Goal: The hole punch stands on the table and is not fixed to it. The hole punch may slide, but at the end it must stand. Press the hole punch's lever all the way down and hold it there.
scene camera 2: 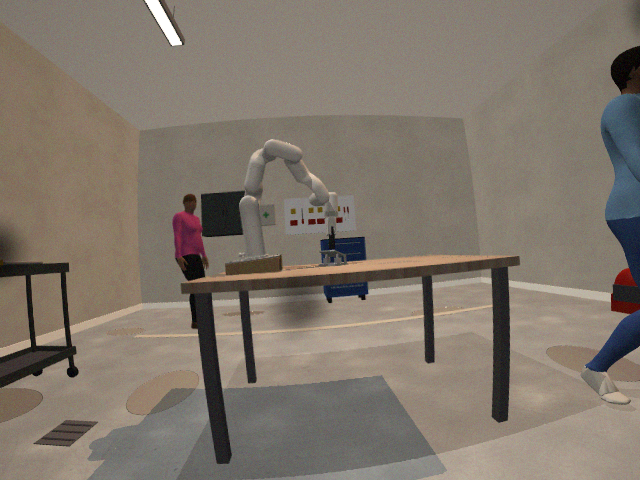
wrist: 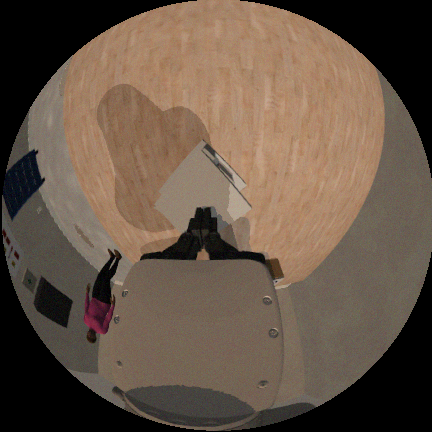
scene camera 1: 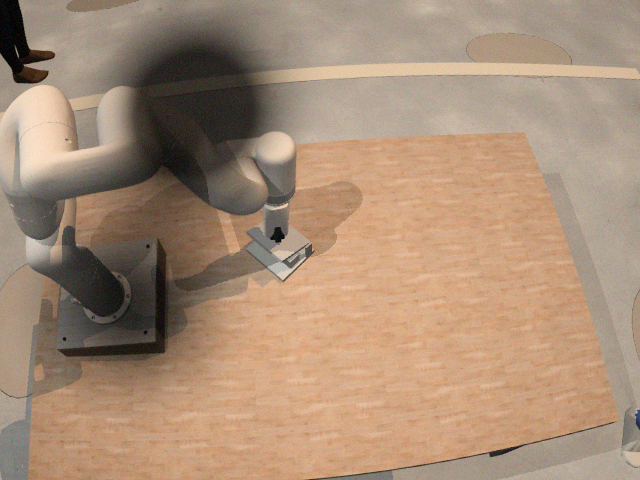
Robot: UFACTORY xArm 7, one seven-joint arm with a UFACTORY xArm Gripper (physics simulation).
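Pixels of known places: gripper, fingertip midpoint: (scene camera 2: 331, 248) (wrist: 204, 216) (scene camera 1: 277, 236); arm's base, origin of the base link: (scene camera 2: 256, 258) (scene camera 1: 108, 298).
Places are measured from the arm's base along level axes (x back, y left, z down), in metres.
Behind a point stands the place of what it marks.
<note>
The grey hole punch (scene camera 1: 273, 265) @[x -0.371, y 0.104, z 0.057 m] (scene camera 2: 332, 259) @[x -0.393, y 0.108, z 0.036 m] (wrist: 240, 205) @[x -0.396, y 0.090, z -0.012 m] stands upright on the table (scene camera 1: 413, 310) @[x -0.680, y -0.016, z 0.069 m] (scene camera 2: 413, 264) @[x -0.698, y -0.254, z 0.069 m] (wrist: 300, 100) @[x -0.554, y -0.012, z 0.069 m]. Its lever (scene camera 1: 297, 241) @[x -0.428, y 0.136, z 0.008 m] (wrist: 185, 182) @[x -0.416, y 0.160, z 0.011 m] is a flat, light grey plate above the base. A gap shows between lever and base in scene camera 1, so the lever is not fully down. My gripper (scene camera 1: 277, 240) @[x -0.385, y 0.134, z -0.021 m] (scene camera 2: 331, 249) @[x -0.385, y 0.134, z -0.021 m] (wrist: 204, 216) @[x -0.385, y 0.134, z -0.021 m] is shut and empty and points down. Its black fingertips are over the lever, at or close to its top surface; whether they touch cannot be told. The fingers hide part of the lever in the wrist view.
The arm's base block (scene camera 1: 131, 333) @[x -0.068, y -0.083, z -0.003 m] (scene camera 2: 253, 265) @[x -0.009, y -0.110, z 0.032 m] (wrist: 275, 268) @[x -0.125, y -0.082, z 0.030 m] is on the table, left of the punch in scene camera 1. A blue cabinet (scene camera 2: 354, 253) (wrist: 22, 182) and a person in pink (scene camera 2: 188, 232) (wrist: 97, 315) are behind the table. A dark cart (scene camera 2: 36, 351) stands at left.
</note>
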